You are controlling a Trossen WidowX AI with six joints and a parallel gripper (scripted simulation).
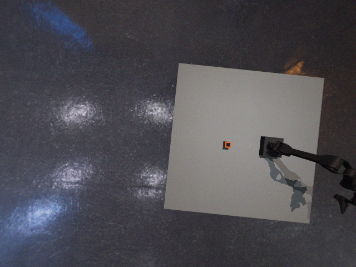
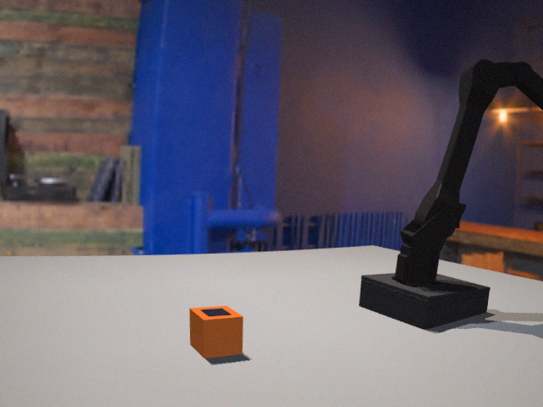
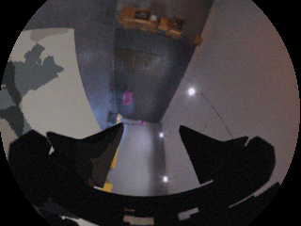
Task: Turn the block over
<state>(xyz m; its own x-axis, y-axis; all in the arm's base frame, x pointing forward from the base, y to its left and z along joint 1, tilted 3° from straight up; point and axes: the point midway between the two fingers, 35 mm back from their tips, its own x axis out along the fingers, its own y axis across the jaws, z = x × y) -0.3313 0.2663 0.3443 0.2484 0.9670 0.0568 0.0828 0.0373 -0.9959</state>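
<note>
My gripper tip is now 690 mm short of the orange block, 210 mm to the left of it and 340 mm above it.
</note>
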